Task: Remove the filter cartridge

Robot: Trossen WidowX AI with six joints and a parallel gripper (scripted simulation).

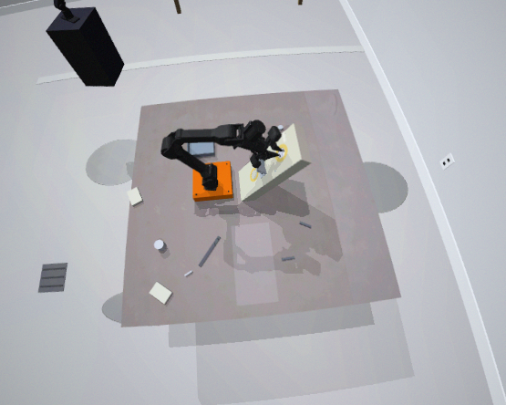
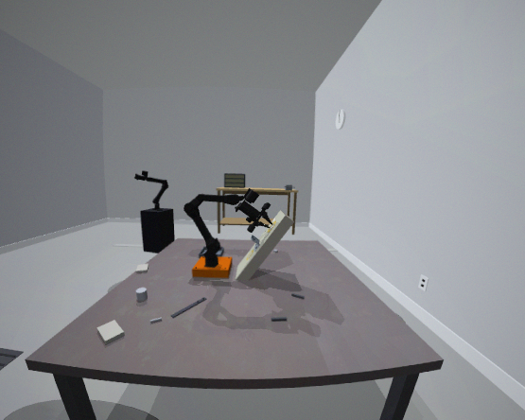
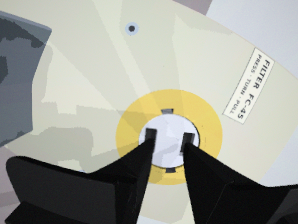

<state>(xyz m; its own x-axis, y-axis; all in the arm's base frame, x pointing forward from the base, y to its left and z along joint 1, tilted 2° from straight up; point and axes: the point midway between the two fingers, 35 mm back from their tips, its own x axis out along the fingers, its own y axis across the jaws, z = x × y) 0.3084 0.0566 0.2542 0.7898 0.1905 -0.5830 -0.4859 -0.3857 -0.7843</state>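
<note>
My gripper tip is 2 cm short of the round white filter cartridge and 1 cm above it. The rest, counted from my gripper tip: grey-blue tray 44 cm behind, 19 cm to the left, 27 cm below; then grey bracket 8 cm behind, 2 cm to the right, 10 cm below.
</note>
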